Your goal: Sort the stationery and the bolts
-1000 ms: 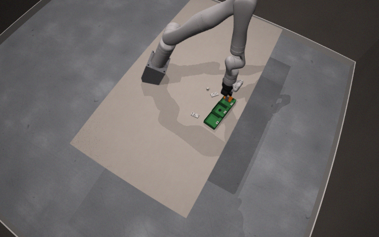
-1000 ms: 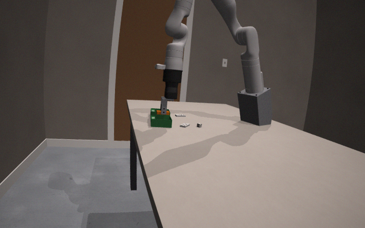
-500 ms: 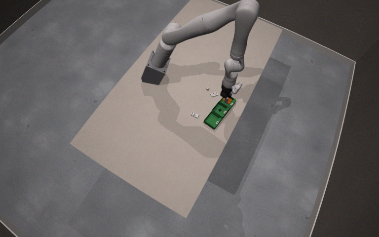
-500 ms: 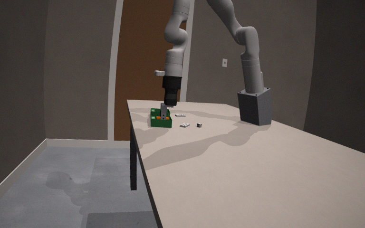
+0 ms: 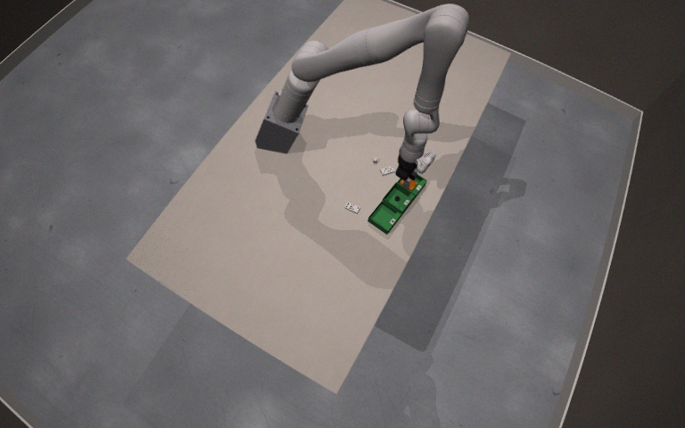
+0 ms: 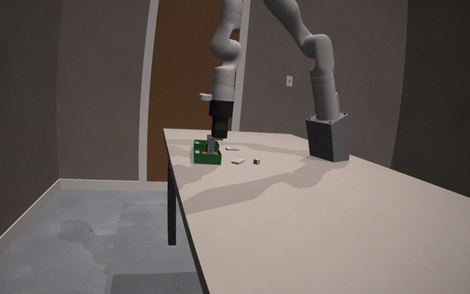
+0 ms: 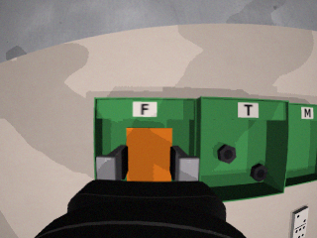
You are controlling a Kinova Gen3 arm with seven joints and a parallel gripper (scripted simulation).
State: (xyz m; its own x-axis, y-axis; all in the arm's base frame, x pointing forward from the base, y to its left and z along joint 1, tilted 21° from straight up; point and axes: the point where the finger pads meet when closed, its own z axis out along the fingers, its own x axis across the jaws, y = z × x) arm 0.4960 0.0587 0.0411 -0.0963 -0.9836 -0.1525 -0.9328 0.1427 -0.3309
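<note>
My hand is 80 mm to the left of the green three-compartment bin and 10 mm above it. Also, from my hand: orange flat block (10 mm below); then die (150 mm behind, 30 mm to the left, 30 mm below).
</note>
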